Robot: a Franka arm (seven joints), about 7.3 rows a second.
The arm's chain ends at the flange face. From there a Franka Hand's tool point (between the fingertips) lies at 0.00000 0.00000 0.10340 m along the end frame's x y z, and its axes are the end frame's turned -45 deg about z.
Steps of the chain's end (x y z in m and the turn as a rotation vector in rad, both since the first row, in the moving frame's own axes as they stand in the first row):
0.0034 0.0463 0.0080 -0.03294 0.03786 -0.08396
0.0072 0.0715 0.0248 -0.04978 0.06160 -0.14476
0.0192 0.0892 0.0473 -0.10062 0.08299 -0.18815
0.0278 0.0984 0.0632 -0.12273 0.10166 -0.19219
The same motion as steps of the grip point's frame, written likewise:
-0.0298 0.0403 0.0079 -0.05006 0.00348 -0.08396
-0.0440 0.0637 0.0245 -0.07876 0.00836 -0.14476
-0.0495 0.0901 0.0464 -0.12983 -0.01247 -0.18815
-0.0499 0.1056 0.0619 -0.15867 -0.01490 -0.19219

